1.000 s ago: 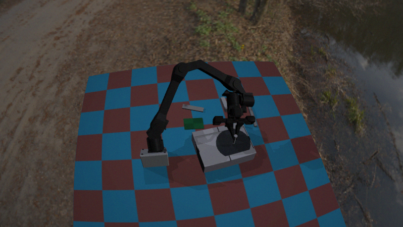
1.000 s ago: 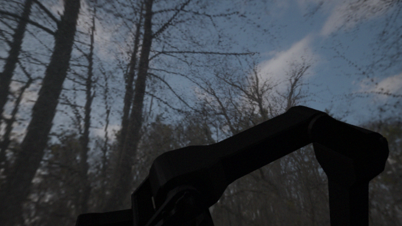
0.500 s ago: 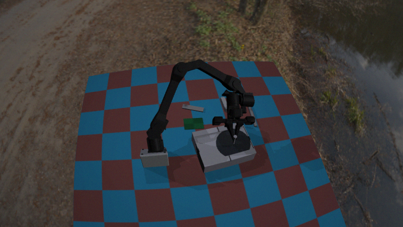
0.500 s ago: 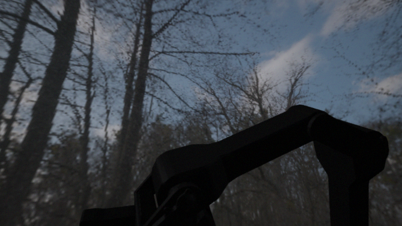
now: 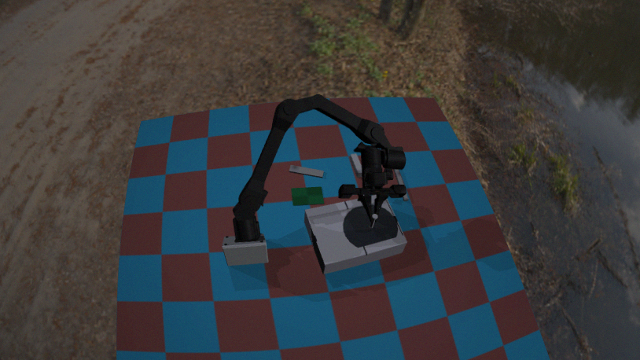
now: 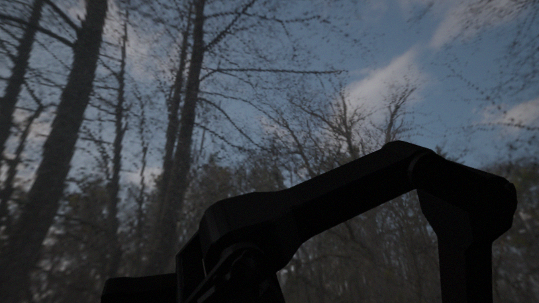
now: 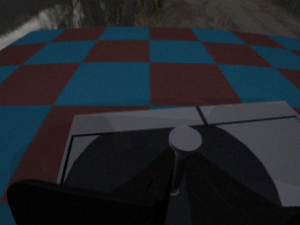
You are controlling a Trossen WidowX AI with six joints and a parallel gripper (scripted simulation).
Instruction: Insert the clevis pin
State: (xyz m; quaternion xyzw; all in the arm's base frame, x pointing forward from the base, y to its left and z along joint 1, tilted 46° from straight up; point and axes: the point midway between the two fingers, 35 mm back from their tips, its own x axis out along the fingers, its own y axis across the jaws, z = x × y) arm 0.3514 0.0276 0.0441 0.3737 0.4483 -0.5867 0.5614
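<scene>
My gripper tip is 1 cm to the right of the steel clevis pin and 1 cm above it. Also, from my gripper tip: steel tray: 5 cm below, 4 cm behind, 1 cm to the left; then flat green piece: 17 cm to the left, 16 cm behind, 9 cm below; then dark round disc: 3 cm below, 1 cm to the left.
</scene>
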